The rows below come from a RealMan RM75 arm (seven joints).
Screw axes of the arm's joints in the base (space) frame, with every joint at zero. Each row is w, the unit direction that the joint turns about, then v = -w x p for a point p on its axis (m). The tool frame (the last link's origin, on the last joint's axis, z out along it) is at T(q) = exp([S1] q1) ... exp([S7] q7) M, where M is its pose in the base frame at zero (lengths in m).
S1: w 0 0 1 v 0 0 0
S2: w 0 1 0 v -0.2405 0 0
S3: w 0 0 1 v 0 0 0
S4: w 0 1 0 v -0.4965 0 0
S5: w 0 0 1 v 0 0 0
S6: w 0 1 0 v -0.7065 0 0
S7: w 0 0 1 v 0 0 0
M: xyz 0 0 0.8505 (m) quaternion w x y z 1 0 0 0
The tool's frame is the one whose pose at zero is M.
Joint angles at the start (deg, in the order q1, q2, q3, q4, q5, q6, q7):
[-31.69 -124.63 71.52 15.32 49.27 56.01 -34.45]
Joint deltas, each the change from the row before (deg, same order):
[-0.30 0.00 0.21 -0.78 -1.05 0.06 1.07]
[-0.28 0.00 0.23 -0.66 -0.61 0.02 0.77]
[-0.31 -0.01 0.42 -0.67 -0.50 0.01 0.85]
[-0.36 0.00 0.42 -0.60 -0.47 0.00 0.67]
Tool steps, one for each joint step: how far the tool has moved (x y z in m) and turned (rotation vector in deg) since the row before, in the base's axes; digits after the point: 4 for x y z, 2 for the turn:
[-0.0005 -0.0001 -0.0008 0.35 0.21 0.07]
[-0.0003 -0.0003 -0.0013 0.05 0.30 -0.03]
[0.0001 -0.0007 -0.0020 -0.13 0.53 -0.25]
[0.0005 -0.0003 -0.0017 -0.16 0.43 -0.26]

